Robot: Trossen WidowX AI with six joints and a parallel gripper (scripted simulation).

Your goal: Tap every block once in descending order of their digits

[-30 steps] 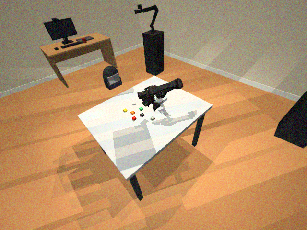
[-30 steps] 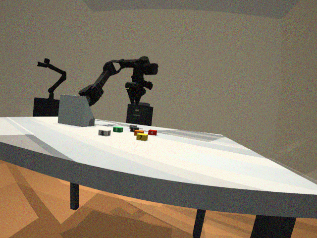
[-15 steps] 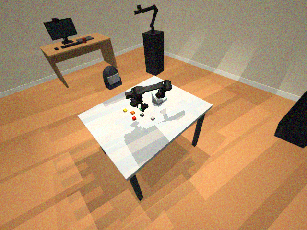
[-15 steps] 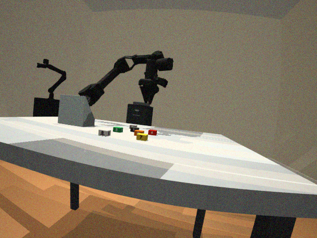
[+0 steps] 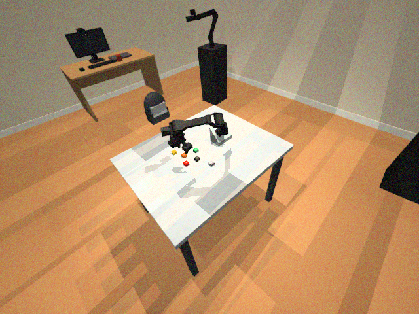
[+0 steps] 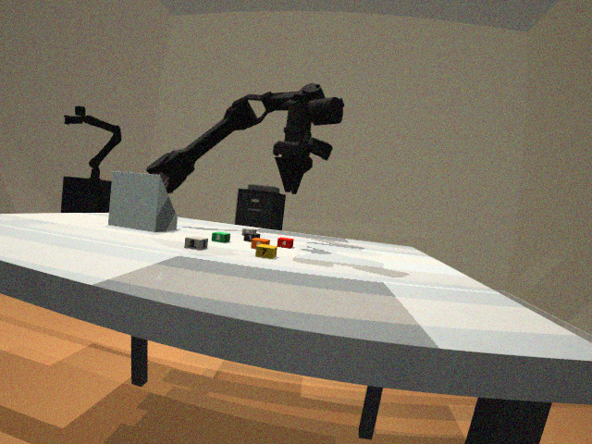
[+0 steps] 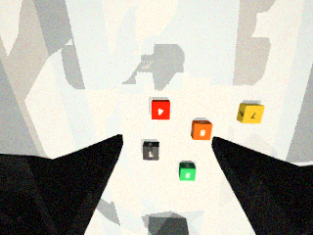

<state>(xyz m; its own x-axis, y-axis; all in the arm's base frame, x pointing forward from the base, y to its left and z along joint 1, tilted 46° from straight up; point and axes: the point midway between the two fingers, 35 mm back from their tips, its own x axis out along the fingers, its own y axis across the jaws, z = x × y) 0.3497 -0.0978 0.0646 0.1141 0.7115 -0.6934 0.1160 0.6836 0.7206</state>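
The grey block is 11 cm behind my gripper tip, 15 cm to the left of it and 12 cm below it. From my gripper tip the other things lie so: orange block 5 cm behind, 7 cm to the right, 12 cm below; then red block 1 cm to the left, 12 cm below; then black block 8 cm behind, 3 cm to the left, 12 cm below.
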